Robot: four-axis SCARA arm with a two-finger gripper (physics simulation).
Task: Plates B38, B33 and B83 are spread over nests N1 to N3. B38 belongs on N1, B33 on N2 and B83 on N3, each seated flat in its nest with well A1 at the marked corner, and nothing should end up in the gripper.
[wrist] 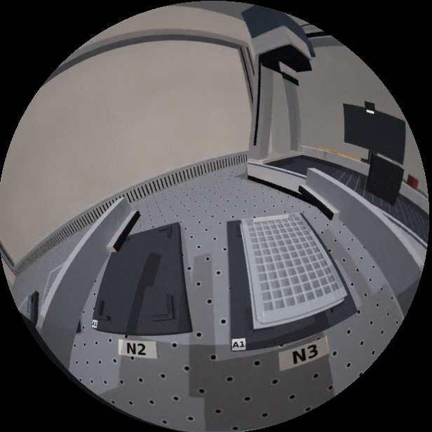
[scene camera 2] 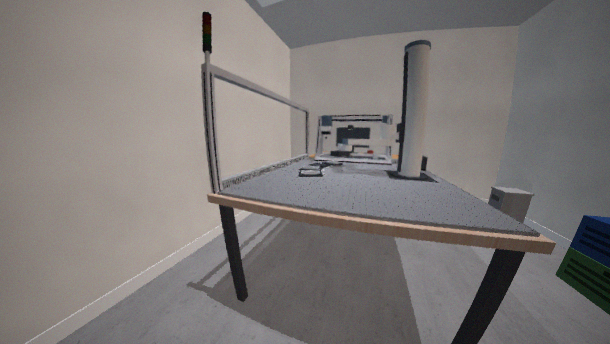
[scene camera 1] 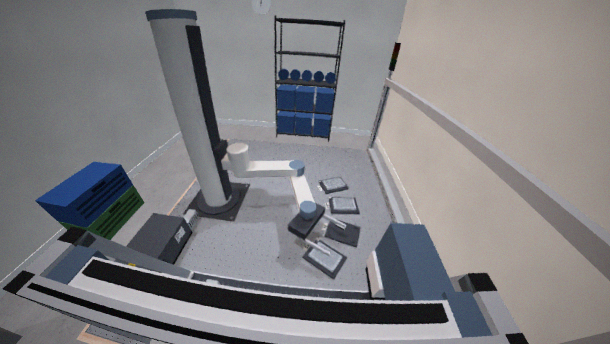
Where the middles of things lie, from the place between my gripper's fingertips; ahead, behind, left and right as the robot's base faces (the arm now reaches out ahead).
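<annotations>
Nest N2 (wrist: 136, 279): 100 mm to the left of my hand, 50 mm ahead of it, 80 mm below it. Nest N3 (wrist: 239, 292): my gripper 80 mm above it, 50 mm past it, 40 mm to the left of it.
</annotations>
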